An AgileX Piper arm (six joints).
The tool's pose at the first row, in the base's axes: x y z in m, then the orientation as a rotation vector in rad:
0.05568 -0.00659 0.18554 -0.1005 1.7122 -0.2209
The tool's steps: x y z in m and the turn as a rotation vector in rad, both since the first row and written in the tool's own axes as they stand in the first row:
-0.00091 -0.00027 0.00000 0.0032 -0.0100 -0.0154
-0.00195 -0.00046 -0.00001 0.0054 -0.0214 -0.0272
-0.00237 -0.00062 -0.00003 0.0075 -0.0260 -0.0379
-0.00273 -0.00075 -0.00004 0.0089 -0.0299 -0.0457
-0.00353 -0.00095 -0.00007 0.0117 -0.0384 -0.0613
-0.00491 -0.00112 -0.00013 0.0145 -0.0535 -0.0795
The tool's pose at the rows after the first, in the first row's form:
0.05580 -0.00668 0.18648 -0.1123 1.7015 -0.2342
0.05594 -0.00666 0.18752 -0.1218 1.6896 -0.2438
0.05598 -0.00674 0.18797 -0.1298 1.6845 -0.2531
0.05602 -0.00679 0.18834 -0.1358 1.6802 -0.2597
0.05610 -0.00683 0.18916 -0.1478 1.6708 -0.2728
0.05624 -0.00673 0.19054 -0.1626 1.6547 -0.2872

